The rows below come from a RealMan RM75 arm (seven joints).
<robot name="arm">
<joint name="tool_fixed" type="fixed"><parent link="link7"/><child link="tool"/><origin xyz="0 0 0" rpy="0 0 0"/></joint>
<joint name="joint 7" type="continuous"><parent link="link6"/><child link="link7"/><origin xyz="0 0 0.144" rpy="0 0 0"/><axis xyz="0 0 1"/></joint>
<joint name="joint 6" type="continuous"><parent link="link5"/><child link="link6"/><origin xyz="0 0 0" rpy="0 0 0"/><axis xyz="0 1 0"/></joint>
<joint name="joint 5" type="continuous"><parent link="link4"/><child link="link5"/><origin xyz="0 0 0.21" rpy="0 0 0"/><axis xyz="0 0 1"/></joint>
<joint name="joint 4" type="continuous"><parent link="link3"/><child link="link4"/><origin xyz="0 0 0" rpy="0 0 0"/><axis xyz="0 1 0"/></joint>
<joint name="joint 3" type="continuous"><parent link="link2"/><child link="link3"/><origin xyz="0 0 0.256" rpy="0 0 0"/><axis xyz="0 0 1"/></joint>
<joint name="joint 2" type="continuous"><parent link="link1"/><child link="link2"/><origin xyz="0 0 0" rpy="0 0 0"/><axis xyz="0 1 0"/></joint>
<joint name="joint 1" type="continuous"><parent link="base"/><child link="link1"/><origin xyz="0 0 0.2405" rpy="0 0 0"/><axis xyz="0 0 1"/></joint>
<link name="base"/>
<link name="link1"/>
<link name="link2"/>
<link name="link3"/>
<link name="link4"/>
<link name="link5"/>
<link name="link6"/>
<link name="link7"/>
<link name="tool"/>
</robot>
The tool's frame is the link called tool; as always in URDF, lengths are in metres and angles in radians. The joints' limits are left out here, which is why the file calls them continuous.
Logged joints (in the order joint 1, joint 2, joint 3, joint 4, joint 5, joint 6, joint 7), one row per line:
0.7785, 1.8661, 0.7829, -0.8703, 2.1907, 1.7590, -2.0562
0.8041, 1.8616, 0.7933, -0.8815, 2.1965, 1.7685, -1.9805
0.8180, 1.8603, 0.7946, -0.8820, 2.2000, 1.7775, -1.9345
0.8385, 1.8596, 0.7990, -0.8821, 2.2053, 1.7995, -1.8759
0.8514, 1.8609, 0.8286, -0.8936, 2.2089, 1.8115, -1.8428
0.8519, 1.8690, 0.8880, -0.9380, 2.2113, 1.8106, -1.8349
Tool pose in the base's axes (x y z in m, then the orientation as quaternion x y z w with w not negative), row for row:
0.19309, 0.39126, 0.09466, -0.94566, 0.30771, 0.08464, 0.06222
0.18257, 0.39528, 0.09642, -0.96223, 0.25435, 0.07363, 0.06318
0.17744, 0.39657, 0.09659, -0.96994, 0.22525, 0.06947, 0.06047
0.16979, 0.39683, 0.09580, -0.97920, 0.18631, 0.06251, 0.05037
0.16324, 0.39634, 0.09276, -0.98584, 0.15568, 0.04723, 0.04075
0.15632, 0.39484, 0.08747, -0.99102, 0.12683, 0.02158, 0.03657
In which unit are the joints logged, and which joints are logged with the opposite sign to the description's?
The joints are logged in radians. Opposite sign: joint 3, joint 5, joint 6, joint 7.
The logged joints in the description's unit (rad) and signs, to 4 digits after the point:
0.7785, 1.8661, -0.7829, -0.8703, -2.1907, -1.7590, 2.0562
0.8041, 1.8616, -0.7933, -0.8815, -2.1965, -1.7685, 1.9805
0.8180, 1.8603, -0.7946, -0.8820, -2.2000, -1.7775, 1.9345
0.8385, 1.8596, -0.7990, -0.8821, -2.2053, -1.7995, 1.8759
0.8514, 1.8609, -0.8286, -0.8936, -2.2089, -1.8115, 1.8428
0.8519, 1.8690, -0.8880, -0.9380, -2.2113, -1.8106, 1.8349

